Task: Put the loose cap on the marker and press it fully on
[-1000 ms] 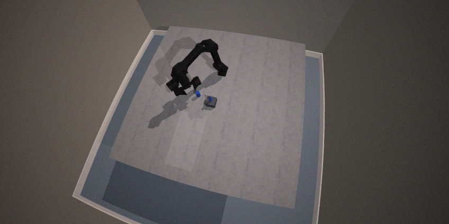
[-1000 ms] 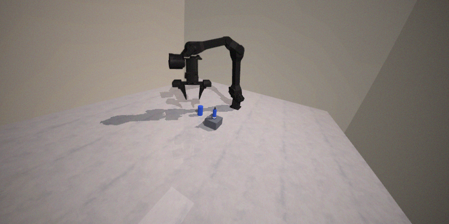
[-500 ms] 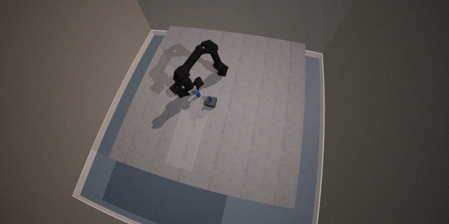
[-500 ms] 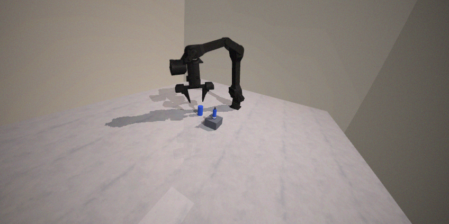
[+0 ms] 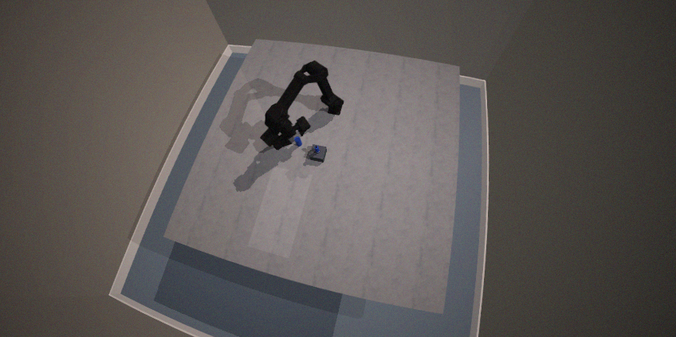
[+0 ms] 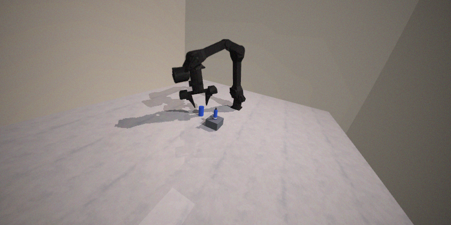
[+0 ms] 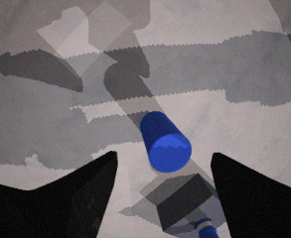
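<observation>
My gripper tip is now 3 cm above the blue cap. From my gripper tip the other things lie so: grey holder block (11 cm to the left, 4 cm below, 3 cm ahead); thin pale ring (11 cm to the left, 3 cm ahead, 1 cm below).
</observation>
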